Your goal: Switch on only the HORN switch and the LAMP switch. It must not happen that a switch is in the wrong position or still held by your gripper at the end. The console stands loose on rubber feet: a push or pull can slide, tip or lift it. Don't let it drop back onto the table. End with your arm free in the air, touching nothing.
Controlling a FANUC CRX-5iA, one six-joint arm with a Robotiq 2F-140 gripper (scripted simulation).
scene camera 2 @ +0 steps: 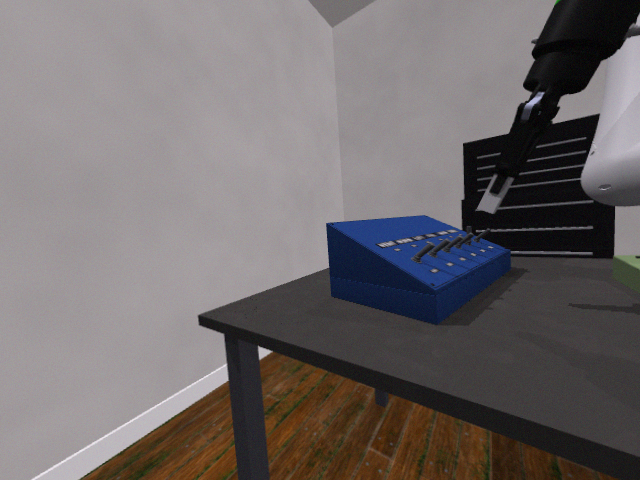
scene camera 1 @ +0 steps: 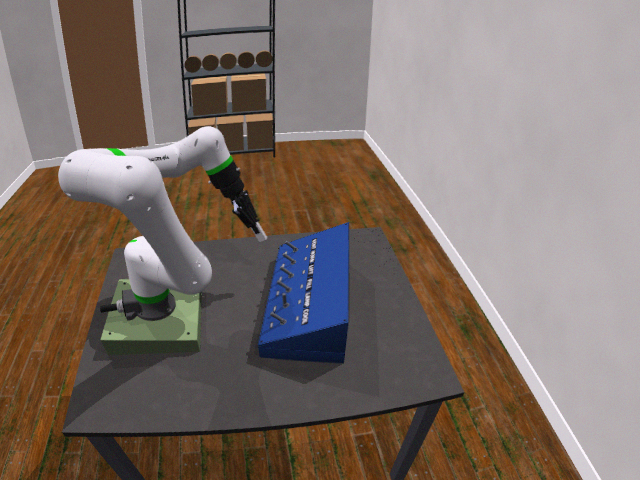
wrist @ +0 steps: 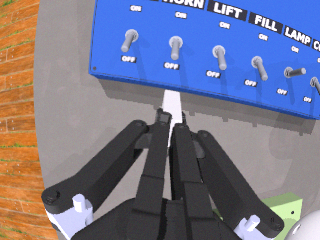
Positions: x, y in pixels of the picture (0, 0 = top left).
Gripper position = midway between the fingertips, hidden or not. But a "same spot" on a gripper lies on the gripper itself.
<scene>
my gripper: scene camera 2 485, 211; scene camera 1; wrist
blue console: scene camera 2; scene camera 1; wrist 250, 44
same spot on my gripper: [scene camera 1: 244, 214] = [wrist: 249, 186]
same spot on blue console: [scene camera 1: 316, 313] = [scene camera 2: 441, 226]
</scene>
